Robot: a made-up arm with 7 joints. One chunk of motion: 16 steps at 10 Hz.
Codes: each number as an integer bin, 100 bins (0 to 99) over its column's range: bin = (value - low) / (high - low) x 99, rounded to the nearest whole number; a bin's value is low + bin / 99 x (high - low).
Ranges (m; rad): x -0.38..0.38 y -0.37..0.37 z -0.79..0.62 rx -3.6..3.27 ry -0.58..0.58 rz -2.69..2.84
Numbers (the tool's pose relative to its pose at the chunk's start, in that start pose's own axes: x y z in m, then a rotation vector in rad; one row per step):
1: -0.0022 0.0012 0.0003 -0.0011 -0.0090 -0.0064
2: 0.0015 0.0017 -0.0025 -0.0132 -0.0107 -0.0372
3: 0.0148 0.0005 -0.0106 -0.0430 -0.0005 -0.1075
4: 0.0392 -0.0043 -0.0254 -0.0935 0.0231 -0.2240
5: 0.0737 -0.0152 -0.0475 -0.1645 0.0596 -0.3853
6: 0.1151 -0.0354 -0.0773 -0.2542 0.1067 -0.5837
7: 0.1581 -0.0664 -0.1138 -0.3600 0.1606 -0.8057
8: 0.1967 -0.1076 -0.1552 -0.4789 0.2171 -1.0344
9: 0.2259 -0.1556 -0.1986 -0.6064 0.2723 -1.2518
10: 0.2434 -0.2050 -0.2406 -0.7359 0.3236 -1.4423
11: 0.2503 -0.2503 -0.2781 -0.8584 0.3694 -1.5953
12: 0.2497 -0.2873 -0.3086 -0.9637 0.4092 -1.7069
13: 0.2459 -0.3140 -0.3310 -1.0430 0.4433 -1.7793
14: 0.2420 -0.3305 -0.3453 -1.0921 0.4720 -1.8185
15: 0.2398 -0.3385 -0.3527 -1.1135 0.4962 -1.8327
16: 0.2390 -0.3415 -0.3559 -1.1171 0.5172 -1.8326
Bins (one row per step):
1: 49 50 55 52 49 48
2: 50 50 55 52 49 47
3: 51 50 55 51 49 46
4: 55 49 54 51 51 44
5: 59 47 52 50 55 41
6: 64 45 50 48 59 38
7: 70 41 47 47 63 34
8: 75 35 45 45 68 30
9: 79 29 42 43 73 26
10: 81 22 39 41 77 22
11: 82 16 36 40 81 20
12: 82 11 34 38 84 18
13: 82 7 32 37 87 16
14: 81 5 31 36 90 16
15: 81 4 31 36 92 15
16: 81 4 30 36 94 15

